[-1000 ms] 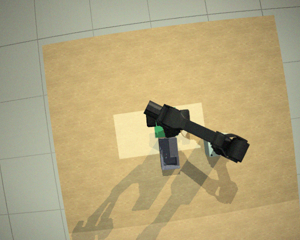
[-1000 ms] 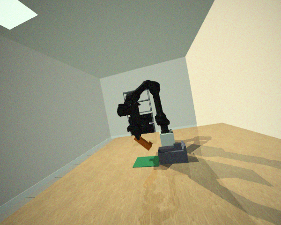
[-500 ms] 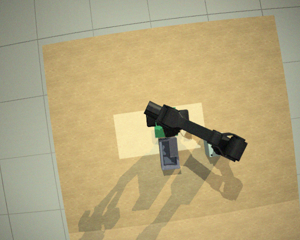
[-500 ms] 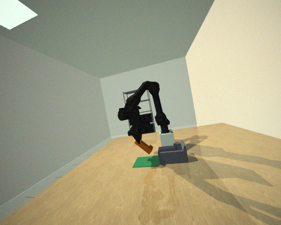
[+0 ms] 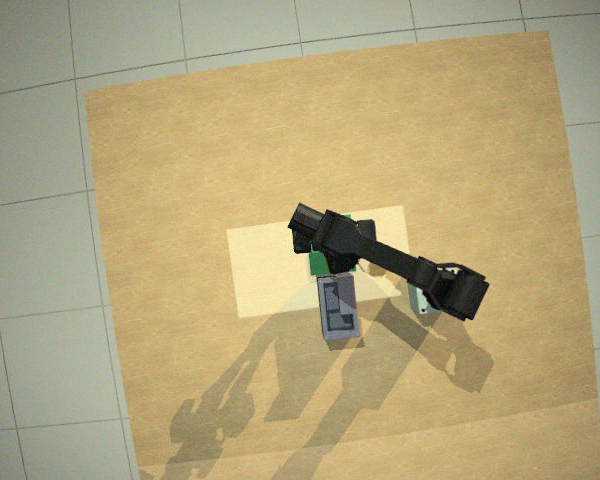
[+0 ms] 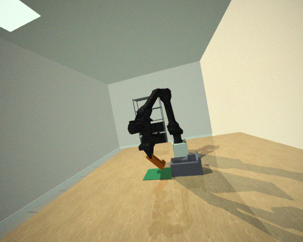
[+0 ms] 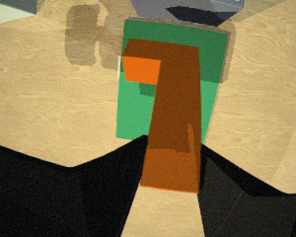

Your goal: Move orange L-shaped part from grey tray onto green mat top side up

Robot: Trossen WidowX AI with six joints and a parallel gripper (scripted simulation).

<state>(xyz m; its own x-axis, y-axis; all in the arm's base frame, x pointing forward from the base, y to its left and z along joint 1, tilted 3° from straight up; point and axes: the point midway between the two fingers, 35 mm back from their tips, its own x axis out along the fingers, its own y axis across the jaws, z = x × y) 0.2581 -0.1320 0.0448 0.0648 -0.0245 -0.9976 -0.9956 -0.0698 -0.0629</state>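
My gripper tip is 110 mm above the green mat and 20 mm to the right of it. Also, from my gripper tip: orange L-shaped part (30 mm to the left, 30 mm below, 20 mm behind).
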